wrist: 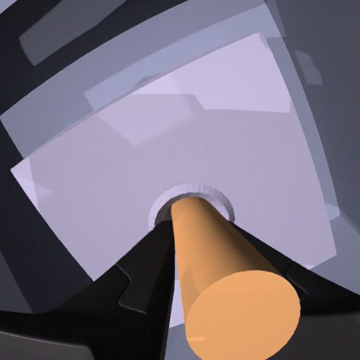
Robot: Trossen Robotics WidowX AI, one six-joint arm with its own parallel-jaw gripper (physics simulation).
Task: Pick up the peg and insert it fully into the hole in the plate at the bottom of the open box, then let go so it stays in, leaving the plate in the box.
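Note:
The orange peg (215, 255) is held between the two black fingers of my gripper (194, 232), which is shut on it. Its round near end faces the camera at the bottom of the view, and its far end reaches to the hole. The pale lilac plate (225, 150) lies on the bottom of the open box (60, 110). The hole's ridged rim (192, 188) shows around the far end of the peg. The near side of the hole is hidden by the peg and fingers, so how deep the peg's tip sits cannot be told.
The box's dark walls rise on the left and at the right (330, 100) of the plate. A strip of grey-blue box floor shows beyond the plate's far and right edges. Lighter patches of light fall on the plate and the walls.

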